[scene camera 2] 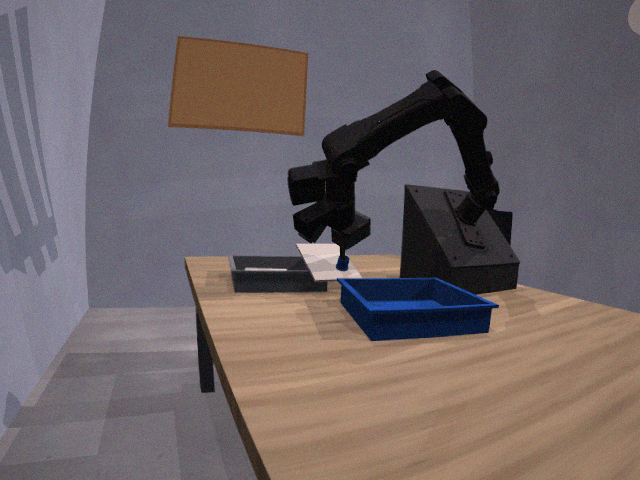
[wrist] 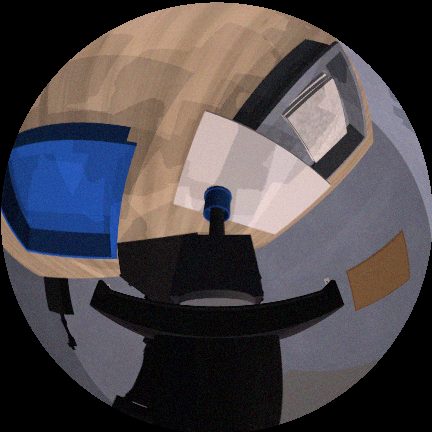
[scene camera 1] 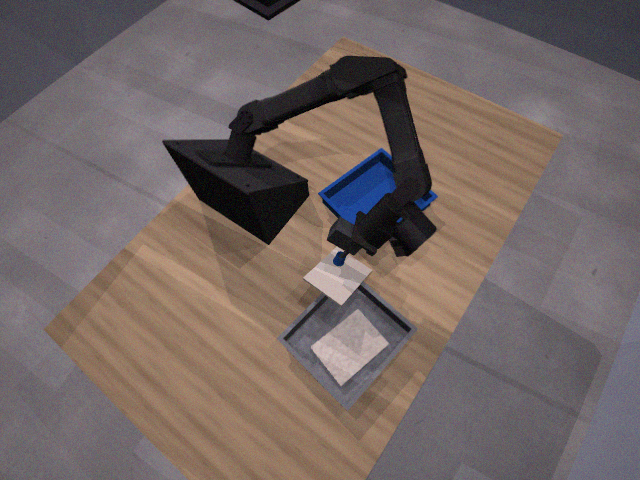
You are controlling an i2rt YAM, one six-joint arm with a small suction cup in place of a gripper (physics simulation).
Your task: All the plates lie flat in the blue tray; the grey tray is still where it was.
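Frame: origin at the arm's base, x ahead, y down, z left, level; millimetres.
Where they show: hand, tool point: (scene camera 2: 343,270) (wrist: 216,194) (scene camera 1: 335,262); arm's base, link origin: (scene camera 2: 463,219) (scene camera 1: 235,161).
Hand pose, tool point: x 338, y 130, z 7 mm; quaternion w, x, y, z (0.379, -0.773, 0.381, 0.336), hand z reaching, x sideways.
Observation:
Things, the pixels of their top centre, and the offset from my tool point. Level surfaces: height alone.
- grey tray, top centre: (wrist: 331,141) (scene camera 1: 347,333) (scene camera 2: 274,262) dx +141, dy +0, dz -113 mm
- blue tray, top centre: (wrist: 41,224) (scene camera 2: 410,290) (scene camera 1: 377,194) dx -53, dy +0, dz +229 mm
- wooden table, surface height: dy +50 mm
My suction cup (scene camera 1: 339,258) (scene camera 2: 342,264) (wrist: 217,204) is shut on a white square plate (scene camera 1: 338,281) (scene camera 2: 321,258) (wrist: 230,150), gripping it near one edge. The plate is tilted and hangs between the two trays, with its far corner over the near rim of the grey tray in scene camera 1. The grey tray (scene camera 1: 314,371) (scene camera 2: 279,282) (wrist: 280,120) holds more white plates (scene camera 1: 350,347) (scene camera 2: 265,269) (wrist: 320,120), stacked in the wrist view; their number is unclear. The blue tray (scene camera 1: 356,193) (scene camera 2: 429,321) (wrist: 70,200) shows no plate in its visible part; the arm hides some of it in scene camera 1.
The black wedge-shaped arm base (scene camera 1: 232,191) (scene camera 2: 429,237) stands at the table's side, near the blue tray. Both trays stand on the wooden table (scene camera 1: 206,361) (scene camera 2: 439,403) (wrist: 165,75). An orange-brown board (scene camera 2: 237,85) (wrist: 381,272) hangs on the wall.

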